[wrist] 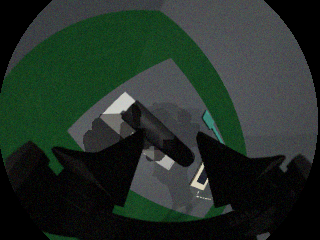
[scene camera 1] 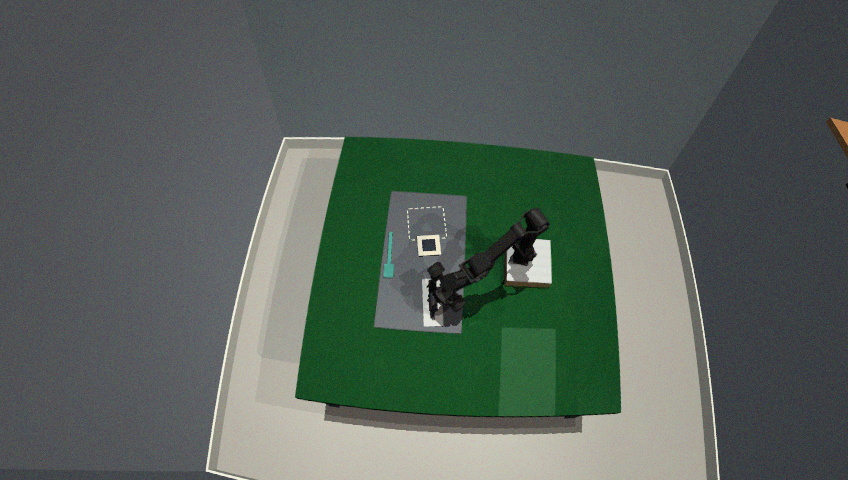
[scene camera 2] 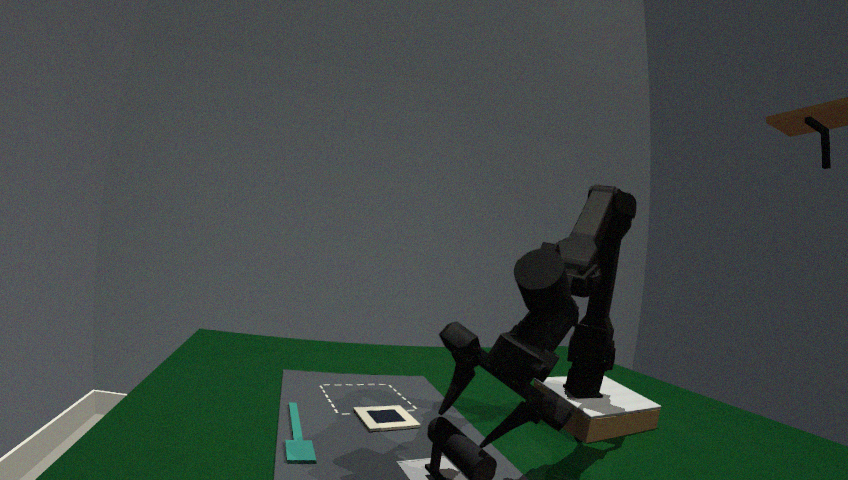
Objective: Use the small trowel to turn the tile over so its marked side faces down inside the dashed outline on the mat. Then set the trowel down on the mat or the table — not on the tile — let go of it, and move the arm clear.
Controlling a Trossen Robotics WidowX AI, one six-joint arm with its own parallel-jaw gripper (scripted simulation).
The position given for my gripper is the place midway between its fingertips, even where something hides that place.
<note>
My gripper (scene camera 2: 459, 430) is open and holds nothing. Further things: a grey mat (scene camera 1: 399, 306).
My gripper also shows in the wrist view (wrist: 172, 133) and in scene camera 1 (scene camera 1: 431, 294). The grey mat is seen too in the wrist view (wrist: 163, 89).
</note>
